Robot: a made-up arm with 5 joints.
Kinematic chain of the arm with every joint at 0, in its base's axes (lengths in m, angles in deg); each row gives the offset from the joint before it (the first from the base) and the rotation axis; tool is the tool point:
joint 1: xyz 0 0 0.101 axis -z
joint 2: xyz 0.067 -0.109 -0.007 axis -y
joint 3: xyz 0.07 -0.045 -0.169 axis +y
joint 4: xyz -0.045 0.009 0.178 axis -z
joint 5: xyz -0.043 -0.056 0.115 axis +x
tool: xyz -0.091 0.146 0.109
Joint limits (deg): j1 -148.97..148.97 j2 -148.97..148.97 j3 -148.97..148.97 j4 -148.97..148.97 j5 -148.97..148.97
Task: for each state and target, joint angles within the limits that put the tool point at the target. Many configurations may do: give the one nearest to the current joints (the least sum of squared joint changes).
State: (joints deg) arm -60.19 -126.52 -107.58 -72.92 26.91
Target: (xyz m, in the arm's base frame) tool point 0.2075 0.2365 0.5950
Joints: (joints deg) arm -102.30 -148.97 -99.15 -62.53 27.45
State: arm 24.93 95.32 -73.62 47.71 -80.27
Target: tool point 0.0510 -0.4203 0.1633
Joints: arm 68.68 107.54 -92.59 23.86 -114.03
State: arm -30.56 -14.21 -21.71 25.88 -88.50
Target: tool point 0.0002 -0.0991 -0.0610
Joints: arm -38.67 2.68 -32.57 20.97 -101.77
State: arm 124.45 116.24 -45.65 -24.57 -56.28
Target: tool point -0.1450 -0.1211 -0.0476
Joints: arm 124.46 119.16 -19.57 -5.73 -62.67
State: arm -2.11 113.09 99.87 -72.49 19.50
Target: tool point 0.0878 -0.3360 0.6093
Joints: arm 22.96 90.14 102.25 -86.73 12.00
